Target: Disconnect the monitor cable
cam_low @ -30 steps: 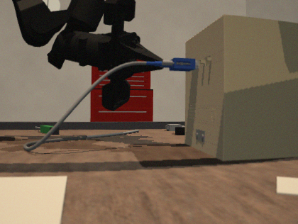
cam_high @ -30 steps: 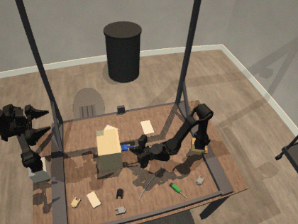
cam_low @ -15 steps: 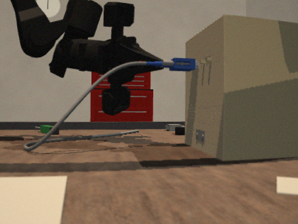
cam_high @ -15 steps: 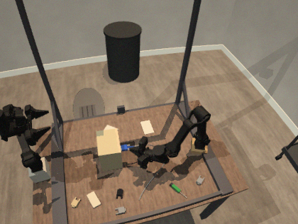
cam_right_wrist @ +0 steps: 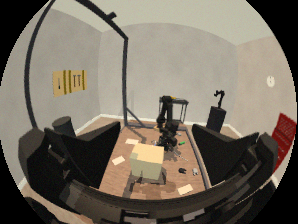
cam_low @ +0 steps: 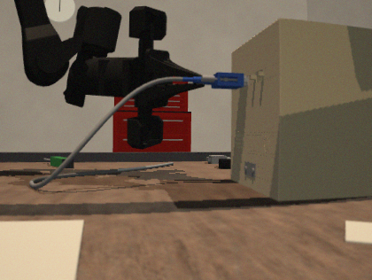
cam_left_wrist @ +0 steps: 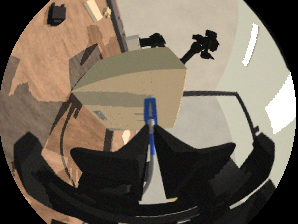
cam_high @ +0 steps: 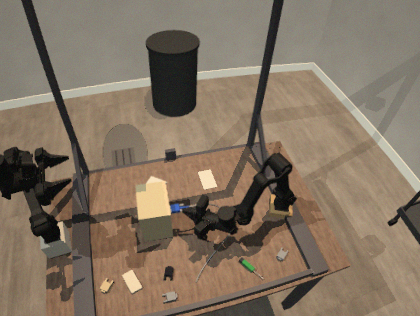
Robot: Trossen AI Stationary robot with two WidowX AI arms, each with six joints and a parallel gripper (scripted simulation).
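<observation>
The blue plug lies 50 mm to the right of my left hand and 30 mm behind it. From my left hand the other things lie so: back panel (80 mm to the right, 60 mm behind, 40 mm below); beige box (140 mm to the right, 60 mm behind, 40 mm below).
</observation>
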